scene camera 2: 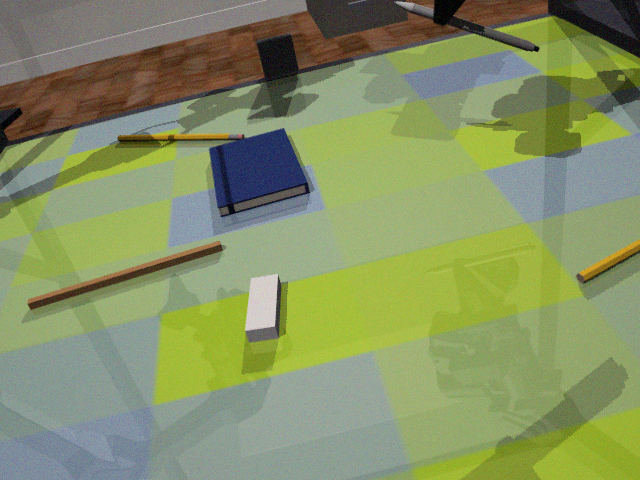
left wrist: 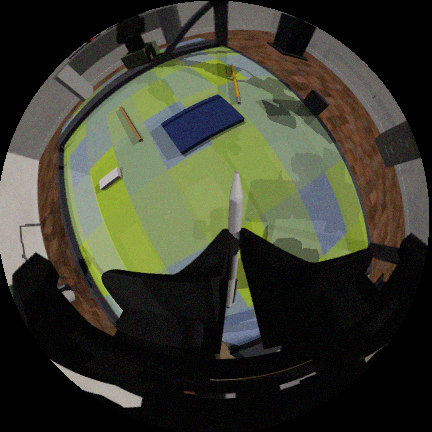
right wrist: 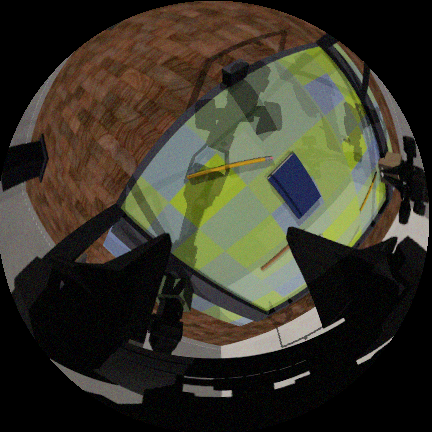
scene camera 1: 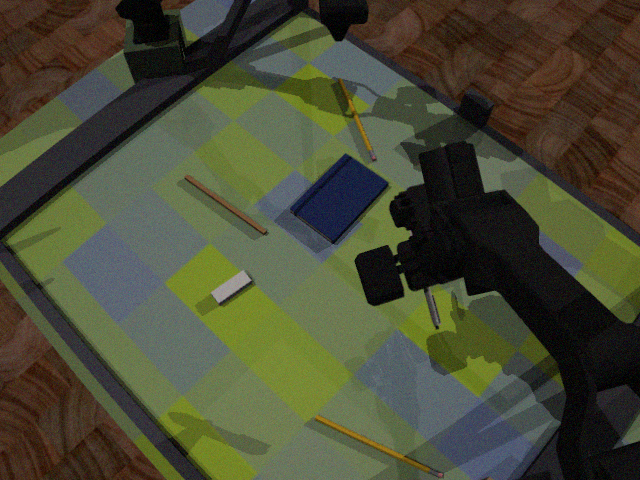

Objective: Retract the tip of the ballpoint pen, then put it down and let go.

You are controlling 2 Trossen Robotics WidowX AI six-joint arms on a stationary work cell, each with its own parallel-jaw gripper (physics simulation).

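The grey ballpoint pen is held in the air above the patterned table top. My left gripper is shut on the pen around its middle. In the left wrist view its pale conical end points away from the gripper, and its other end lies back between the fingers. In scene camera 2 that other end is dark and tilts slightly down. Whether the writing tip sticks out is too small to tell. My right gripper is open and empty, high over the table's far part.
A blue notebook, a white eraser, a brown stick and two yellow pencils lie on the table, one pencil beyond the notebook, the other pencil at the bottom of scene camera 1.
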